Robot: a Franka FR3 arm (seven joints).
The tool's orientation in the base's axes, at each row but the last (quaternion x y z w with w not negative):
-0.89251 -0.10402 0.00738 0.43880
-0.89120 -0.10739 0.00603 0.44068
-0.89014 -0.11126 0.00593 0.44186
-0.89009 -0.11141 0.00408 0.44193
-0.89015 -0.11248 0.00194 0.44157
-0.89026 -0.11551 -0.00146 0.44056
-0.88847 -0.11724 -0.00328 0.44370
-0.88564 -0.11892 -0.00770 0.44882
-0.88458 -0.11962 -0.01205 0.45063
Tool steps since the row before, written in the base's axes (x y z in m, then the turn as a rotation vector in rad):
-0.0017 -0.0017 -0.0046 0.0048 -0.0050 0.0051
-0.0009 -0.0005 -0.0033 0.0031 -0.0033 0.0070
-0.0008 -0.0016 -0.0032 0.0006 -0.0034 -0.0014
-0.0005 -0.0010 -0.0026 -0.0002 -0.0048 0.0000
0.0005 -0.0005 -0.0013 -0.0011 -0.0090 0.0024
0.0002 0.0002 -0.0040 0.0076 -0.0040 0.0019
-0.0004 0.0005 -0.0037 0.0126 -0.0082 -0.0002
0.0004 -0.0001 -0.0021 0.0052 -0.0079 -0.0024
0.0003 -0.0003 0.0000 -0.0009 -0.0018 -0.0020
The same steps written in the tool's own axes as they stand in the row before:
-0.0023 0.0043 0.0017 0.0041 -0.0002 -0.0075
-0.0013 0.0027 0.0017 0.0030 -0.0030 -0.0072
-0.0014 0.0033 0.0008 -0.0002 0.0032 -0.0019
-0.0009 0.0025 0.0009 -0.0012 0.0028 -0.0038
0.0003 0.0014 0.0003 -0.0027 0.0032 -0.0084
-0.0002 0.0031 0.0026 0.0068 0.0024 -0.0051
-0.0007 0.0025 0.0027 0.0105 0.0076 -0.0076
0.0001 0.0018 0.0011 0.0032 0.0075 -0.0053
0.0002 0.0002 -0.0003 -0.0015 0.0024 -0.0002

